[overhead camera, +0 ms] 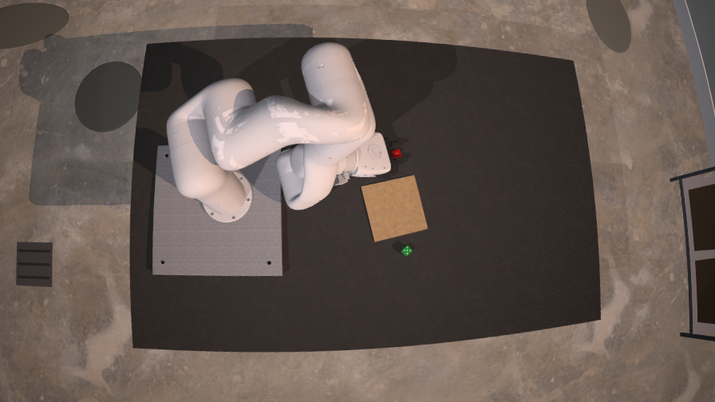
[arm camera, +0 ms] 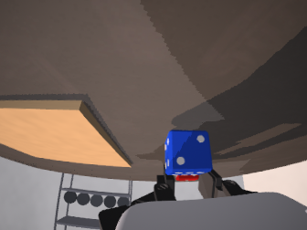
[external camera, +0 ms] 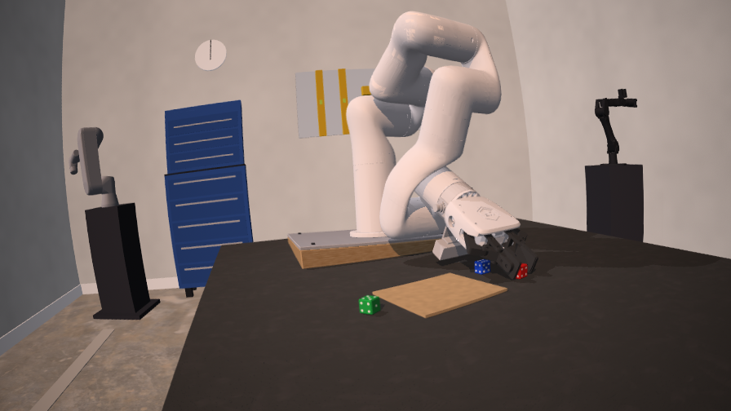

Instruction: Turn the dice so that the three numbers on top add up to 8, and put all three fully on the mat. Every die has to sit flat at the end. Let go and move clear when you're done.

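Right now my hand is 20 mm above the red die. Round my hand: tan mat (130 mm to the right, 20 mm below, 20 mm ahead); then green die (230 mm to the right, 60 mm ahead, 20 mm below); then blue die (60 mm behind, 40 mm to the right, 20 mm below).
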